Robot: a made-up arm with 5 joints.
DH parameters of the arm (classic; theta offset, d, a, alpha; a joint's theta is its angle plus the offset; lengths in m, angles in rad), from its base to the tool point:
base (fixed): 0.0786 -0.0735 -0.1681 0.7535
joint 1: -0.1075 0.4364 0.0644 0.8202
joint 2: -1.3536 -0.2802 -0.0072 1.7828
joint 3: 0 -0.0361 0.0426 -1.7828
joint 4: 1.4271 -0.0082 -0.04 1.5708
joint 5: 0 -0.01 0.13 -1.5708
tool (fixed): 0 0.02 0 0
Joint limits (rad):
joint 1: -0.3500..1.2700
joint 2: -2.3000..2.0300
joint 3: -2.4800..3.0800
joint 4: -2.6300..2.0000
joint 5: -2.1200..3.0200
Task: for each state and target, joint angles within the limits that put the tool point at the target. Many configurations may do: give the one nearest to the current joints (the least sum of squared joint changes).
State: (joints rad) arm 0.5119 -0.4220 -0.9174 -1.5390 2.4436
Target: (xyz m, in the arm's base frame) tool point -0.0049 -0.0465 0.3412
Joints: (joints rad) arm 0.3296 -0.4604 -0.5236 -1.9996 2.9246
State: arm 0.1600 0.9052 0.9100 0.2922 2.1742
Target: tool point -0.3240 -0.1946 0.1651
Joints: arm 1.0531 0.7046 1.2330 0.2002 2.0820
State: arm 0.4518 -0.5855 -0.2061 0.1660 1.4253
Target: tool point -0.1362 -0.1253 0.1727
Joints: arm 0.3809 -0.5334 -0.4536 0.2373 1.3785
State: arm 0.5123 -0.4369 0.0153 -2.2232 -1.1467
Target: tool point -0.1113 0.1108 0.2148
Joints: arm 0.2358 -0.4005 -0.0807 -2.2177 -1.4212
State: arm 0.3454 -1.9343 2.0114 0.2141 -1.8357
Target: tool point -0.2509 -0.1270 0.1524
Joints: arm 0.7549 -1.3516 1.7474 0.1572 -1.2206
